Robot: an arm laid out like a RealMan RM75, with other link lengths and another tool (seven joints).
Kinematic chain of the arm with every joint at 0, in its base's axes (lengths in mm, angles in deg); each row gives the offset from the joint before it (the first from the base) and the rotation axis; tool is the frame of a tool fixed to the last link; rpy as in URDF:
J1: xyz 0 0 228.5 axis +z
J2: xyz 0 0 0 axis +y
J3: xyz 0 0 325.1 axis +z
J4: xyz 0 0 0 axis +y
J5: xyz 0 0 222.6 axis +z
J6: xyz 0 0 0 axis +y
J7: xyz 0 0 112.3 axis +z
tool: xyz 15 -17 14 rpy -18.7 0 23.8
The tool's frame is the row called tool.
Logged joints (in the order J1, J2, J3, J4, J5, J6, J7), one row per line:
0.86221, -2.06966, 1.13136, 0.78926, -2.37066, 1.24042, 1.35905
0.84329, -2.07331, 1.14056, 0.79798, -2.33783, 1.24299, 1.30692
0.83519, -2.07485, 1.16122, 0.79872, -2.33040, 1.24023, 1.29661
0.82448, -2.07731, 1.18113, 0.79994, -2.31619, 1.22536, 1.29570
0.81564, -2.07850, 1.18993, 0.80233, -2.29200, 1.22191, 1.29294
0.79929, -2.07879, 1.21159, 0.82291, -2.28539, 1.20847, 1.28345
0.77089, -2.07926, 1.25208, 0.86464, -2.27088, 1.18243, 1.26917
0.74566, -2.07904, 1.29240, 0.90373, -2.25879, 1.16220, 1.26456
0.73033, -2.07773, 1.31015, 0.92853, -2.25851, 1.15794, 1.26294
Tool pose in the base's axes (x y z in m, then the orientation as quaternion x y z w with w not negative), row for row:
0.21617, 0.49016, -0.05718, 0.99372, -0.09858, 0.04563, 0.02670
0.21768, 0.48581, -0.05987, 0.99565, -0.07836, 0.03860, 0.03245
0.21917, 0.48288, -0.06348, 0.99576, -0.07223, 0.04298, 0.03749
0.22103, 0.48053, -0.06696, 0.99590, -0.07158, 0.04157, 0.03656
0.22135, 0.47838, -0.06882, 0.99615, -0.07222, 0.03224, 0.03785
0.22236, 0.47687, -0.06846, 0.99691, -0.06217, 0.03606, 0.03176
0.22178, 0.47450, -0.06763, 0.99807, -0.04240, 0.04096, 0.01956
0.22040, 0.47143, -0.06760, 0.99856, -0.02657, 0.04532, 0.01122
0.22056, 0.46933, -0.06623, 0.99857, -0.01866, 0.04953, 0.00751
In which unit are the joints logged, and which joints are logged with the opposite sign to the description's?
The joints are logged in radians. Opposite sign: J2, J3, J4, J6.
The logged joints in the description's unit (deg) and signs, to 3 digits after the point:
49.401, 118.583, -64.822, -45.221, -135.829, -71.071, 77.868
48.317, 118.792, -65.349, -45.721, -133.948, -71.218, 74.881
47.853, 118.880, -66.533, -45.763, -133.522, -71.060, 74.290
47.239, 119.021, -67.674, -45.833, -132.708, -70.208, 74.238
46.733, 119.089, -68.178, -45.970, -131.322, -70.010, 74.080
45.796, 119.106, -69.419, -47.149, -130.943, -69.240, 73.536
44.169, 119.133, -71.739, -49.540, -130.112, -67.748, 72.718
42.723, 119.120, -74.049, -51.780, -129.419, -66.589, 72.454
41.845, 119.045, -75.066, -53.201, -129.403, -66.345, 72.361

